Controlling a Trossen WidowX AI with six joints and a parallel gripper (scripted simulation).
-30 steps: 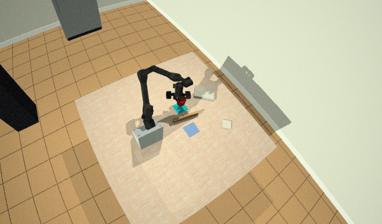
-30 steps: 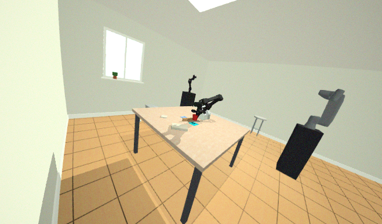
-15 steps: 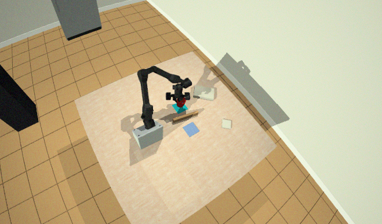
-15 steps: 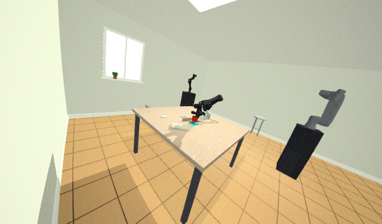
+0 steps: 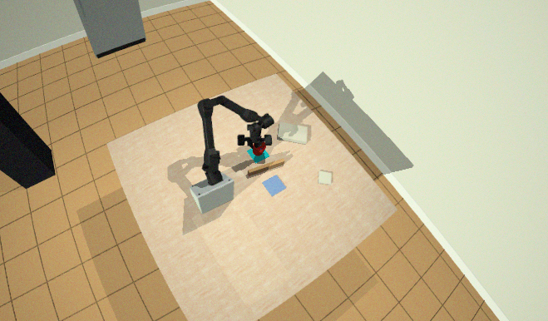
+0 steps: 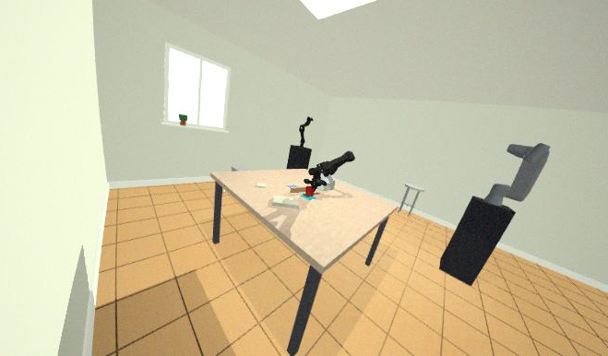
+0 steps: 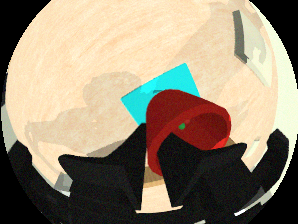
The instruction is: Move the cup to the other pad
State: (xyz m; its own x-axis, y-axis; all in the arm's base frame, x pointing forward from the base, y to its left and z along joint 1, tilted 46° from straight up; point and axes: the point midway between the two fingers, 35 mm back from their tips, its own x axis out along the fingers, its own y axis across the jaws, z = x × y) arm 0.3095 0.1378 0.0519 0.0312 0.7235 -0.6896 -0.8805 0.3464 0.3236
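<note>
Right now the wooden bar is 13 cm to the right of my gripper tip, 4 cm below it and 1 cm ahead of it. Also, from my gripper tip: blue pad (24 cm to the right, 6 cm below, 1 cm behind); red cup (3 cm ahead, 2 cm to the right).
</note>
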